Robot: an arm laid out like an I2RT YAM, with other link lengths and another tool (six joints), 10 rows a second.
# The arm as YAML. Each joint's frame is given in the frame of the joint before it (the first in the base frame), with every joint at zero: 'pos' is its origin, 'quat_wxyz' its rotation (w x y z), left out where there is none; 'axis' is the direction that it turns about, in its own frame. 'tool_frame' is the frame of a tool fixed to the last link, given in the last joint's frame.
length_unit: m
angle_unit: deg
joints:
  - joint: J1
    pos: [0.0, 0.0, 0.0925]
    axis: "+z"
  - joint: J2
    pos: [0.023, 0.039, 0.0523]
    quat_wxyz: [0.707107, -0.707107, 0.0, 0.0]
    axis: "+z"
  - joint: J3
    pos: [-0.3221, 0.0, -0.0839]
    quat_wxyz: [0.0, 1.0, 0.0, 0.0]
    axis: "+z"
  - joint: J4
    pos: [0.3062, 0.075, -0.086]
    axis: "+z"
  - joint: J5
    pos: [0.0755, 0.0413, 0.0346]
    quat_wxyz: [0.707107, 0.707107, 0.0, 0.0]
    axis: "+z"
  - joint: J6
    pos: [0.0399, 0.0, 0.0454]
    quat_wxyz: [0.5, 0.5, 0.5, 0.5]
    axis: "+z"
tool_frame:
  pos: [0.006, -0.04, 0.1]
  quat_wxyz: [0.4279, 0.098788, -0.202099, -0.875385]
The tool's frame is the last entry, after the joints.
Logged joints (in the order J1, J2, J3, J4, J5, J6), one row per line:
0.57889 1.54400 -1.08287 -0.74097 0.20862 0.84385
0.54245 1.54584 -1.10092 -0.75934 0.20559 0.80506
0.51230 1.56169 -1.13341 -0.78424 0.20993 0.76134
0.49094 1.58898 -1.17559 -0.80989 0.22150 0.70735
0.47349 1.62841 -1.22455 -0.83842 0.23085 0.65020
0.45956 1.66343 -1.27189 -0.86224 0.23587 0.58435
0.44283 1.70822 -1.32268 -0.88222 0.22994 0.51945
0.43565 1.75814 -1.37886 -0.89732 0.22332 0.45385
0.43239 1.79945 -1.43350 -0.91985 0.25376 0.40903
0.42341 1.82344 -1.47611 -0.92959 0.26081 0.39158
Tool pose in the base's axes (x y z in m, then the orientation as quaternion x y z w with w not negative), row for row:
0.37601 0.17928 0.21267 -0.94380 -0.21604 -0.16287 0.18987
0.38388 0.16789 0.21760 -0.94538 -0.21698 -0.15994 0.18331
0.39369 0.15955 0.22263 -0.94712 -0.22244 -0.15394 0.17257
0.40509 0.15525 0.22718 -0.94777 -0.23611 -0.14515 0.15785
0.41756 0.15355 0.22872 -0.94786 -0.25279 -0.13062 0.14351
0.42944 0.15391 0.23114 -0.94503 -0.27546 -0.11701 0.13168
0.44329 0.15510 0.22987 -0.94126 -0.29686 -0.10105 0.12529
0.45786 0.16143 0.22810 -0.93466 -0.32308 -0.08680 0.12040
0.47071 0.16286 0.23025 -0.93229 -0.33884 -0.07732 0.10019
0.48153 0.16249 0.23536 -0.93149 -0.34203 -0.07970 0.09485
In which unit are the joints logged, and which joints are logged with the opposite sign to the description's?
The joints are logged in radians. Opposite sign: J3.
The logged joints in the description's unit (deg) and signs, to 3 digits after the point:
33.168 88.465 62.044 -42.454 11.953 48.349
31.080 88.570 63.078 -43.507 11.779 46.127
29.353 89.478 64.940 -44.934 12.028 43.622
28.129 91.042 67.356 -46.403 12.691 40.528
27.129 93.301 70.162 -48.038 13.227 37.254
26.331 95.308 72.874 -49.403 13.514 33.481
25.372 97.874 75.784 -50.547 13.175 29.762
24.961 100.734 79.003 -51.413 12.795 26.004
24.774 103.101 82.133 -52.704 14.539 23.436
24.260 104.475 84.575 -53.262 14.943 22.436

